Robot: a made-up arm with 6 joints.
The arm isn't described. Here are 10 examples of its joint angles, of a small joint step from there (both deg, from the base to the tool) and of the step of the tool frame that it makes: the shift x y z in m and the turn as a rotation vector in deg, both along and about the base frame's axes.
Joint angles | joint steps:
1: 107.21 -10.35 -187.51 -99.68 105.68 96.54 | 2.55 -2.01 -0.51 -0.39 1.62 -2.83
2: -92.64 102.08 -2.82 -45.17 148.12 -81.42 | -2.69 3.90 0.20 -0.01 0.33 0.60
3: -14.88 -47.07 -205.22 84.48 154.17 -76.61 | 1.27 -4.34 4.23 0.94 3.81 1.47
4: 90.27 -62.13 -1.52 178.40 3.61 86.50 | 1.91 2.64 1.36 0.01 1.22 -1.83
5: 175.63 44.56 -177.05 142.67 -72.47 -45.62 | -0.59 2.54 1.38 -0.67 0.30 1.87
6: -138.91 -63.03 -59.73 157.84 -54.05 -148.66 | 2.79 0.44 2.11 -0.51 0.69 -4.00
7: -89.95 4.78 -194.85 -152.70 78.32 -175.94 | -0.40 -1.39 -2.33 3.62 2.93 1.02
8: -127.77 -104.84 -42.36 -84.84 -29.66 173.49 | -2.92 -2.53 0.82 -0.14 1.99 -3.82
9: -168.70 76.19 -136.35 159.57 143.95 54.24 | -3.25 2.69 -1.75 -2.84 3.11 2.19
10: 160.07 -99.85 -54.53 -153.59 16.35 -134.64 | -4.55 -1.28 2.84 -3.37 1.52 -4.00
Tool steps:
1: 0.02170 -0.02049 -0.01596 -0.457 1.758 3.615
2: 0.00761 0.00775 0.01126 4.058 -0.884 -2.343
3: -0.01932 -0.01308 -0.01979 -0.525 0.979 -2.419
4: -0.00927 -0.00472 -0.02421 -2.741 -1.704 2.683
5: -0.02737 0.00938 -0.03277 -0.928 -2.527 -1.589
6: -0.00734 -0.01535 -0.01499 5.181 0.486 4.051
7: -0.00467 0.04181 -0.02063 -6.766 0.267 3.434
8: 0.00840 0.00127 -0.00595 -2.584 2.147 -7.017
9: -0.00219 0.04186 -0.02328 2.553 1.942 1.088
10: -0.01685 -0.00026 -0.01083 1.295 -1.253 -11.750
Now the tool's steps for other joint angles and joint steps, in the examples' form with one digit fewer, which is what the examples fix.
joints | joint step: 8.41 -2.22 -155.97 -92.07 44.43 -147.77 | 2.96 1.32 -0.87 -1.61 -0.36 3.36
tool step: 0.0104 0.0115 -0.0019 0.18 -1.87 3.88
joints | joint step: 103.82 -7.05 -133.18 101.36 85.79 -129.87 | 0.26 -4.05 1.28 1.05 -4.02 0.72
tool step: 0.0151 -0.0422 0.0172 0.32 3.86 -1.21
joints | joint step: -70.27 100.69 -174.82 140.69 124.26 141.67 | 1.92 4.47 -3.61 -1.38 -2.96 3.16
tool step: 0.0248 0.0166 -0.0344 3.49 4.45 2.91
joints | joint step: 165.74 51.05 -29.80 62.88 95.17 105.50 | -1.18 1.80 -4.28 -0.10 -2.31 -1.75
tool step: -0.0266 0.0129 -0.0181 2.45 4.61 -0.77
